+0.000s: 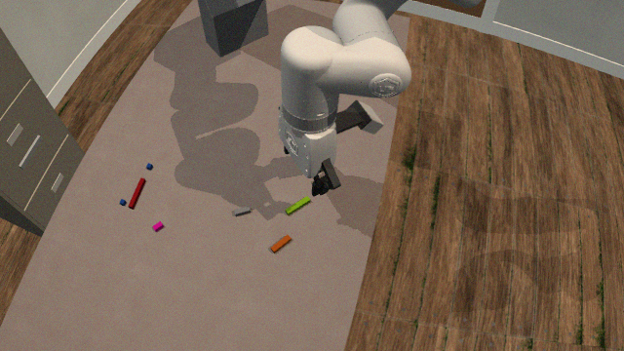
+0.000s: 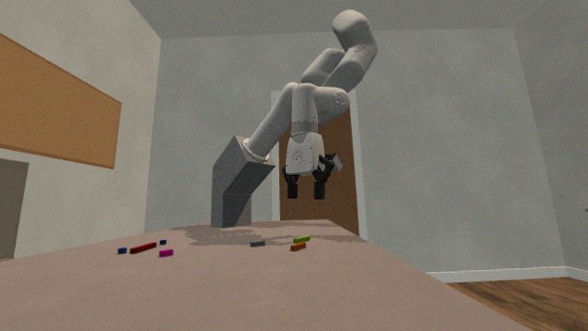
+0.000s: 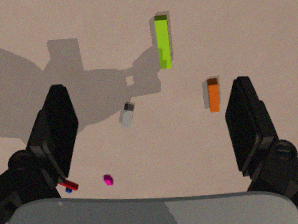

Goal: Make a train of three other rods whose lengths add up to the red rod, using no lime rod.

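Now: the red rod 320 mm to the right of my hand, 150 mm ahead of it and 100 mm below it. Round my hand: lime rod 100 mm below, 20 mm ahead, 10 mm to the right; grey rod 100 mm to the right, 100 mm below, 80 mm ahead; orange rod 110 mm ahead, 100 mm below.
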